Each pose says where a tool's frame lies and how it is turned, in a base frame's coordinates. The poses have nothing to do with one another.
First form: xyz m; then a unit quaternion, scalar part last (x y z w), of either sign.
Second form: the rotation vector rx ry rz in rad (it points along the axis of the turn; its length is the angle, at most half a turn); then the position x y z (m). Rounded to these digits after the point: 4 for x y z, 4 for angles.
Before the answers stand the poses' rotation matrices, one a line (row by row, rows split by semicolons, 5 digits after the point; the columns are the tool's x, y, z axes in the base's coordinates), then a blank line. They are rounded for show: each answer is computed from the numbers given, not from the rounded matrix.
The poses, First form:
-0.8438 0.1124 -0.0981 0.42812 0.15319 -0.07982 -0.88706
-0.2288 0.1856 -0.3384 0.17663 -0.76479 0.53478 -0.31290
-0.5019 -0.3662 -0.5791 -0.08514 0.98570 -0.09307 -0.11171
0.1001 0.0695 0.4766 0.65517 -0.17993 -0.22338 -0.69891
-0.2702 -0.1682 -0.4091 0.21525 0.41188 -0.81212 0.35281
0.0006 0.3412 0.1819 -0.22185 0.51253 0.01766 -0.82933
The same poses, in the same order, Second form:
0.94032 -0.01044 -0.34012; 0.27278 0.62068 0.73508; 0.20343 -0.78399 0.58649
-0.74179 0.06450 0.66752; -0.60484 0.36562 -0.70746; -0.28969 -0.92853 -0.23221
-0.96054 -0.18864 -0.20438; -0.14705 0.96818 -0.20250; 0.23607 -0.16446 -0.95772
0.83545 -0.54802 -0.04119; 0.07648 0.04170 0.99620; -0.54422 -0.83543 0.07675
-0.65838 0.75037 -0.05899; -0.39574 -0.41175 -0.82088; -0.64025 -0.51711 0.56804
0.47400 -0.19812 -0.85794; -0.25670 0.90094 -0.34987; 0.84227 0.38607 0.37619

-0.8900 -0.3185 0.1659 -0.8438 0.1124 -0.0981
-0.4659 2.0172 -1.4105 -0.2288 0.1856 -0.3384
0.2500 -2.8941 0.2733 -0.5019 -0.3662 -0.5791
-1.4601 0.4010 0.4978 0.1001 0.0695 0.4766
0.5568 1.0655 -2.1008 -0.2702 -0.1682 -0.4091
0.4708 -1.0877 -0.0375 0.0006 0.3412 0.1819

